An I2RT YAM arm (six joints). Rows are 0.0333 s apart.
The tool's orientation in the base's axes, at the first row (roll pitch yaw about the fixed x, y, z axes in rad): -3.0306, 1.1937, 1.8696
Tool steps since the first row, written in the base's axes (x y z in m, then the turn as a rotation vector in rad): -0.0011, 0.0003, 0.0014, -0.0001, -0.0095, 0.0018; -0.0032, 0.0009, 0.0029, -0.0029, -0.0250, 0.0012; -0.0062, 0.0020, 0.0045, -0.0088, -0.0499, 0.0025; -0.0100, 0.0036, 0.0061, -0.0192, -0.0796, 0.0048; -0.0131, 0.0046, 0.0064, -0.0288, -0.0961, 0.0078; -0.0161, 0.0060, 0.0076, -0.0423, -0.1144, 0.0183; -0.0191, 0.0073, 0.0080, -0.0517, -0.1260, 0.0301; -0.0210, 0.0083, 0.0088, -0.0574, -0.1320, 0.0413
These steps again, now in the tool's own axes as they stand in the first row. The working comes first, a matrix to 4 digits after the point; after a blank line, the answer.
The tool's axes in the first row as the columns of a matrix, in the base's axes (used below as rounded here):
-0.1084, 0.9801, 0.1662
0.3519, 0.1941, -0.9157
-0.9297, -0.0408, -0.3660

-0.0011, -0.0011, -0.0010, -0.0050, -0.0020, 0.0080; -0.0020, -0.0031, -0.0024, -0.0096, -0.0077, 0.0220; -0.0028, -0.0059, -0.0045, -0.0189, -0.0184, 0.0433; -0.0033, -0.0094, -0.0072, -0.0304, -0.0345, 0.0679; -0.0029, -0.0122, -0.0087, -0.0379, -0.0472, 0.0804; -0.0032, -0.0149, -0.0110, -0.0527, -0.0644, 0.0910; -0.0028, -0.0176, -0.0128, -0.0667, -0.0764, 0.0958; -0.0030, -0.0193, -0.0143, -0.0786, -0.0836, 0.0962
